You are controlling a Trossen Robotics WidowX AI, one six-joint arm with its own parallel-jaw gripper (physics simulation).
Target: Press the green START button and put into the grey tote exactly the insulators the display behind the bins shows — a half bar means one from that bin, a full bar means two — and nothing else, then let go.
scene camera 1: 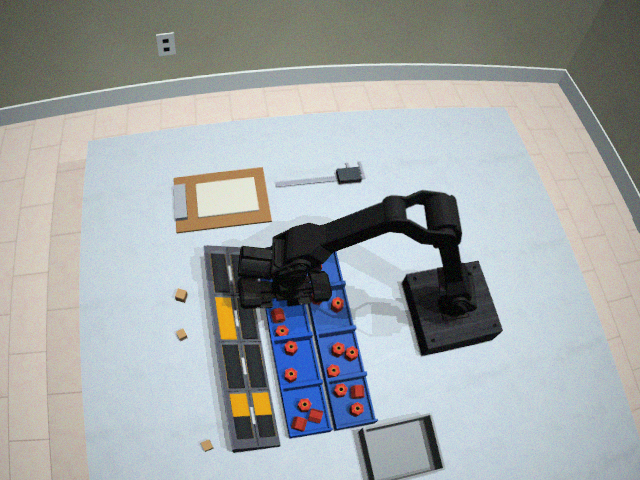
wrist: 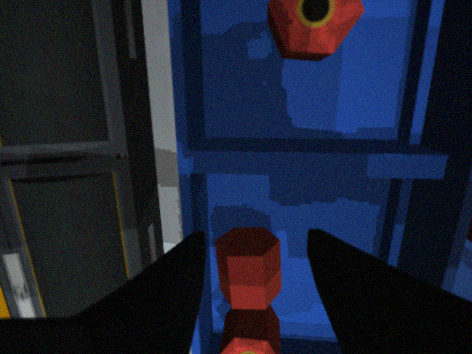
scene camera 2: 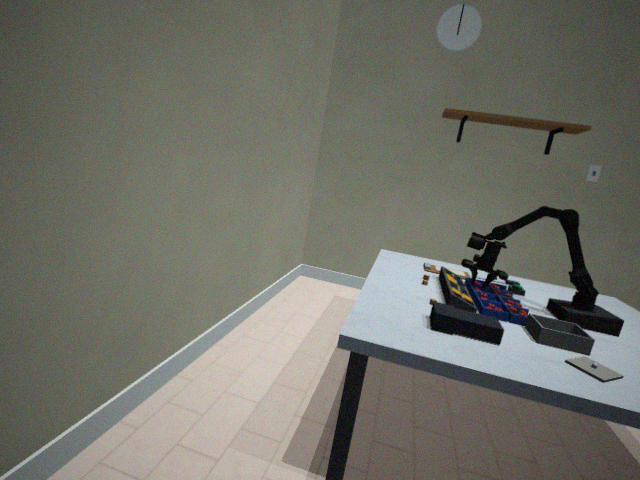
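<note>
My gripper [scene camera 2: 479,285] [wrist: 256,241] is open and empty, low over the left column of blue bins [scene camera 1: 311,359]. Its fingers stand either side of a plain-ended red insulator [scene camera 1: 278,315] [wrist: 249,270], apart from it. A ringed insulator [scene camera 1: 281,330] [wrist: 248,346] is beside it in that bin. More red insulators lie in the other bins. The display [scene camera 1: 253,342] shows a full bar [scene camera 1: 225,317] in the left column, second row, and half bars [scene camera 1: 239,404] [scene camera 1: 262,403] in both bottom cells; its top right is partly hidden. The grey tote [scene camera 1: 435,441] [scene camera 2: 558,338] has a bare floor in scene camera 1. The green button [scene camera 2: 515,286] is partly hidden.
A clipboard [scene camera 1: 227,198] and a caliper [scene camera 1: 348,174] lie at the top of scene camera 1. Small tan blocks [scene camera 1: 180,295] [scene camera 1: 181,334] [scene camera 1: 206,445] lie left of the display. A black box [scene camera 2: 465,322] and a flat plate [scene camera 2: 593,368] are near the table edge.
</note>
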